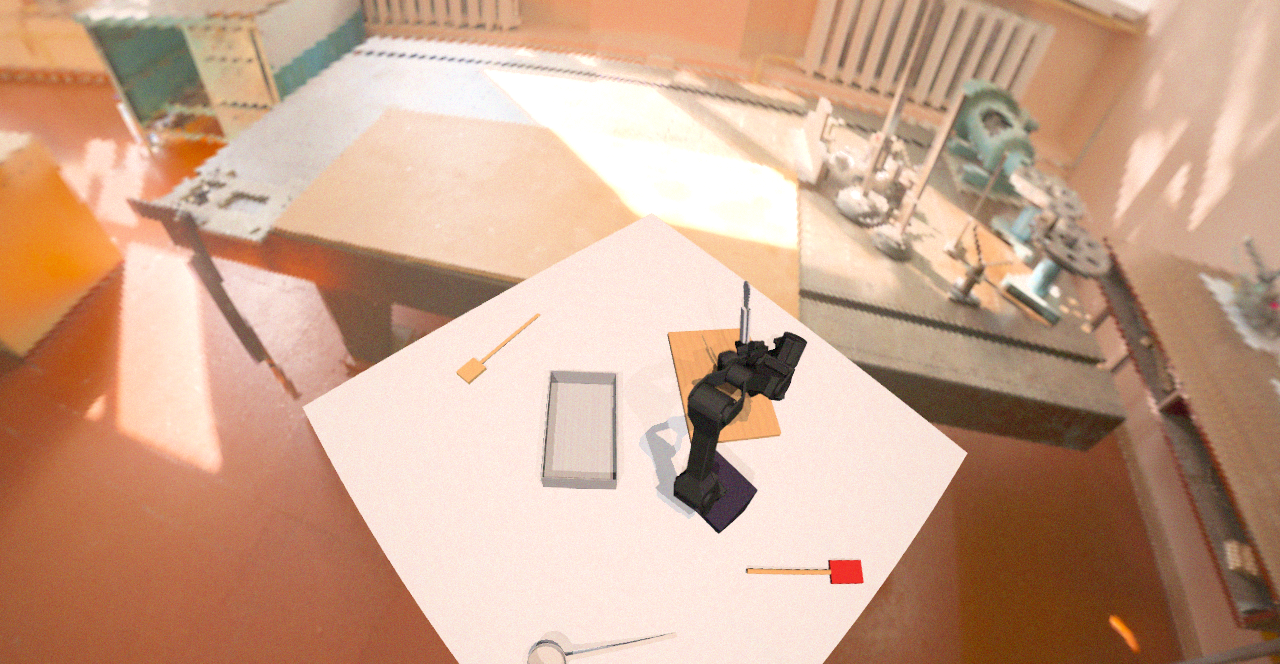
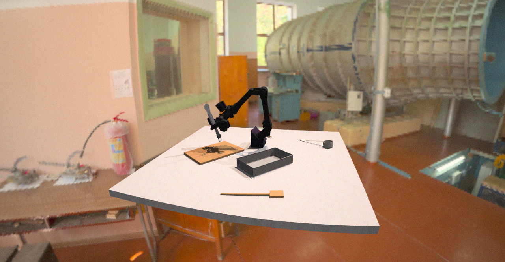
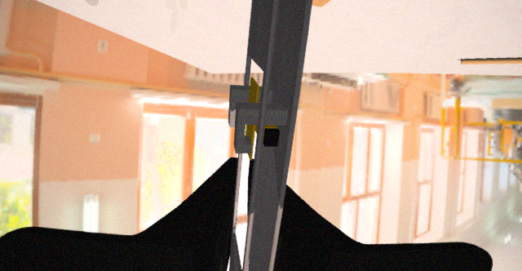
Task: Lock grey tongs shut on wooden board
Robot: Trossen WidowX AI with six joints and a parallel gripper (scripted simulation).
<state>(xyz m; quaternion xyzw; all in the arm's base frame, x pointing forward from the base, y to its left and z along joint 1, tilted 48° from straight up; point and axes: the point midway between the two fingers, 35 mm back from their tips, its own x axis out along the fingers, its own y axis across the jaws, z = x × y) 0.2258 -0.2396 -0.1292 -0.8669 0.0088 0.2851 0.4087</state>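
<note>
Right now my gripper tip is 50 mm past the yellow piece, 20 mm above it and 10 mm to the right of it. Round my gripper tip: wooden board (160 mm below, 10 mm to the left); then roasting tin (410 mm to the left, 140 mm below, 70 mm ahead).
</note>
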